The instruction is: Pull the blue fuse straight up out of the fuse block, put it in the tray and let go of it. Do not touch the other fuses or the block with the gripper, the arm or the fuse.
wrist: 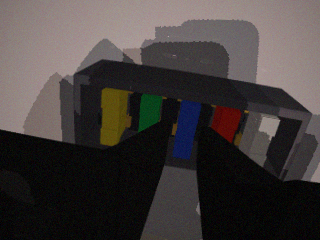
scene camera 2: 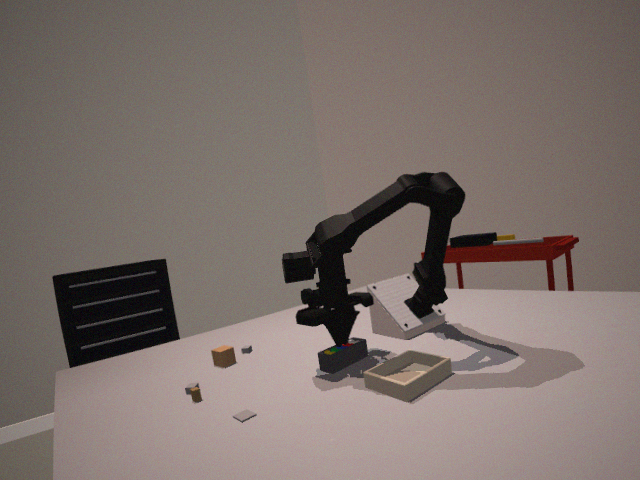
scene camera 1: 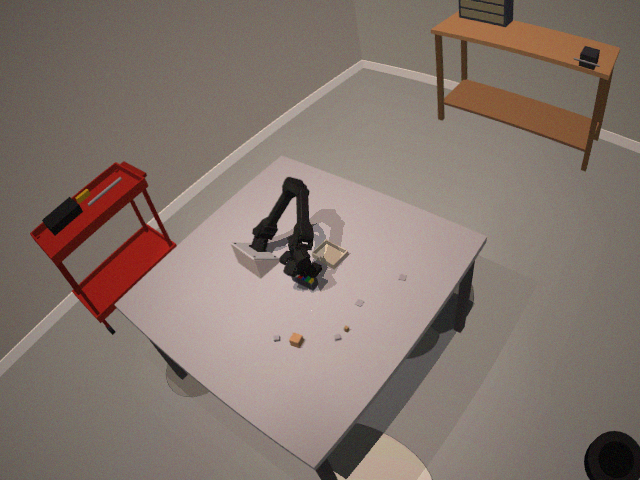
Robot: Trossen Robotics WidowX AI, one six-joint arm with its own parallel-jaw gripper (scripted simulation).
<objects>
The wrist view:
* gripper: 184,132
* blue fuse: 189,115
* red fuse: 225,120
</objects>
